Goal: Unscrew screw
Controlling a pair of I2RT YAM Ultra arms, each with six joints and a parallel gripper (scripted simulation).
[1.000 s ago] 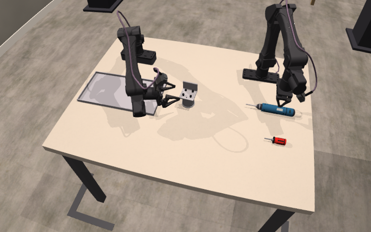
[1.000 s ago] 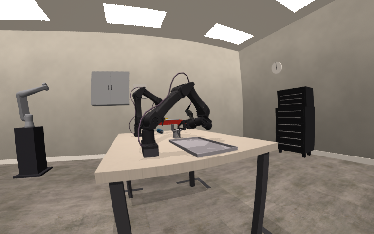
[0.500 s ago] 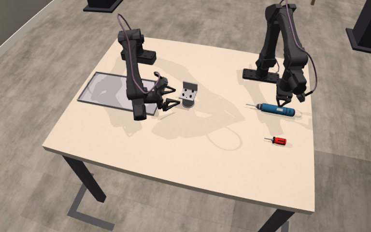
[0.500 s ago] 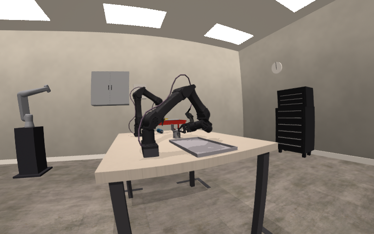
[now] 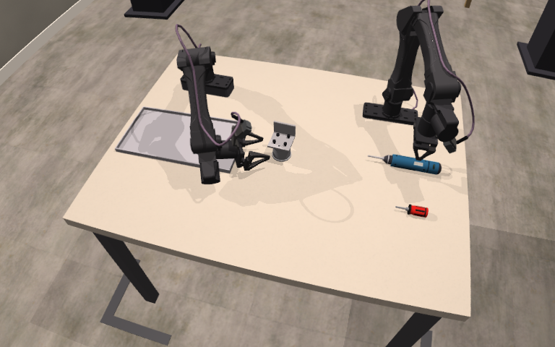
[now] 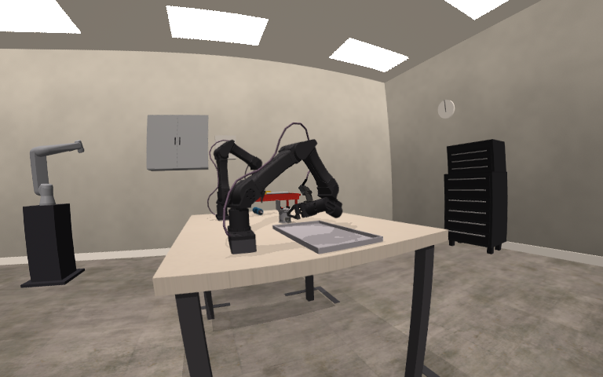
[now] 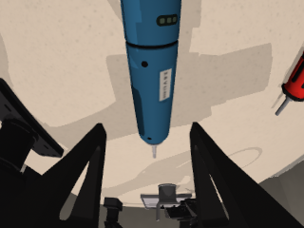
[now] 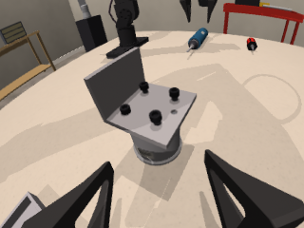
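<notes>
The grey L-shaped bracket is 3 cm behind my right hand, 5 cm to the left of it and 3 cm above it. Also, from my right hand: shallow grey tray 3 cm behind, 30 cm to the right, 4 cm below; small red-handled screwdriver 11 cm ahead, 48 cm to the left, 3 cm below.
</notes>
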